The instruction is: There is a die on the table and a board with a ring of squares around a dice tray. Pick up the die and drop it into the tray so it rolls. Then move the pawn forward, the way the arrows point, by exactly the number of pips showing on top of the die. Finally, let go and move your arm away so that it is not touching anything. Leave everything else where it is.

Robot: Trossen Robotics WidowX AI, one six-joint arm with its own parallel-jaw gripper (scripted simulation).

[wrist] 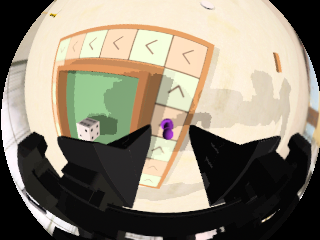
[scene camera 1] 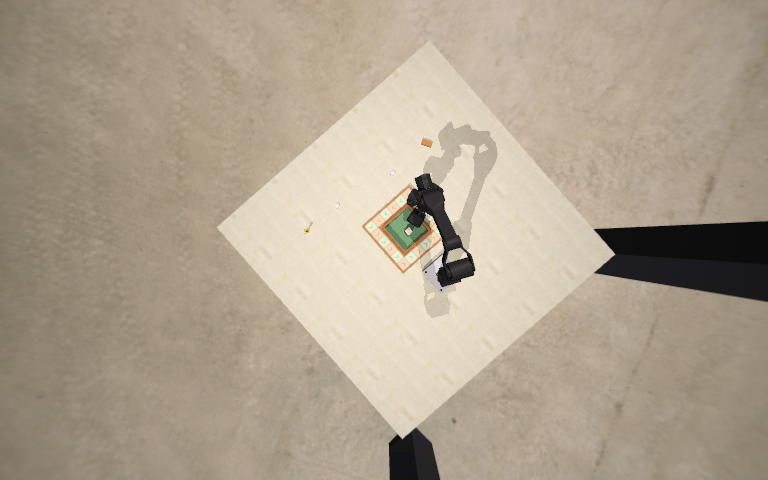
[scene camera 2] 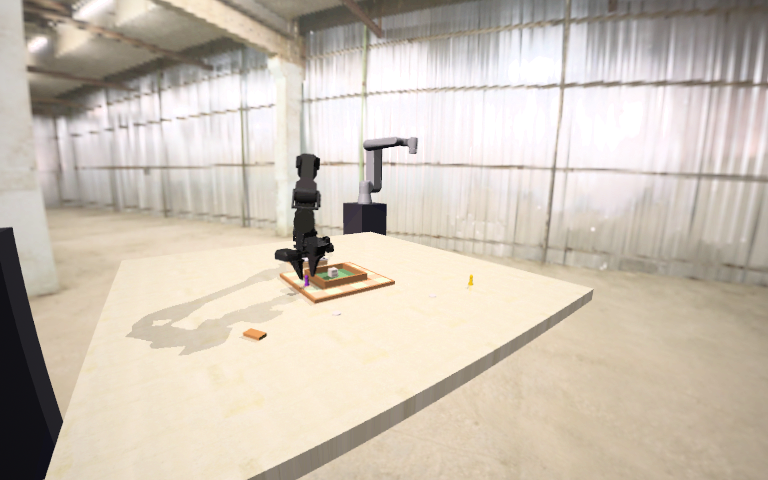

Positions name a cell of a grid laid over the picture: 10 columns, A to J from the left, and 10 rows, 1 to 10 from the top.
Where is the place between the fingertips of the gripper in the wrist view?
F6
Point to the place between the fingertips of the gripper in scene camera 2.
At D6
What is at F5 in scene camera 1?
A green tray.
